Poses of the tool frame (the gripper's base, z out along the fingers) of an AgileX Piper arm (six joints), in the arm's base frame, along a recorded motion.
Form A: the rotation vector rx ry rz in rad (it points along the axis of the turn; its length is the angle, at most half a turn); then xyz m.
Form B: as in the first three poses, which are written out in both.
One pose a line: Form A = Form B
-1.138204 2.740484 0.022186 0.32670 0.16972 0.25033 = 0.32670 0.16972 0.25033 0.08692 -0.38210 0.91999 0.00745
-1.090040 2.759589 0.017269 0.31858 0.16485 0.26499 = 0.31858 0.16485 0.26499 0.08712 -0.36598 0.92652 0.00580
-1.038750 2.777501 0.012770 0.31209 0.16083 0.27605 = 0.31209 0.16083 0.27605 0.08798 -0.34893 0.93300 0.00429
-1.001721 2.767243 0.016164 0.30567 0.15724 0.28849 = 0.30567 0.15724 0.28849 0.09913 -0.33870 0.93564 0.00547
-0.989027 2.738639 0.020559 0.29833 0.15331 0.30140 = 0.29833 0.15331 0.30140 0.11463 -0.33742 0.93432 0.00701
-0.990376 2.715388 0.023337 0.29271 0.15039 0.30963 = 0.29271 0.15039 0.30963 0.12524 -0.33994 0.93204 0.00801
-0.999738 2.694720 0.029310 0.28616 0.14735 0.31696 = 0.28616 0.14735 0.31696 0.13323 -0.34471 0.92915 0.01011
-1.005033 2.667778 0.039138 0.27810 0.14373 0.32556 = 0.27810 0.14373 0.32556 0.14475 -0.34880 0.92585 0.01358
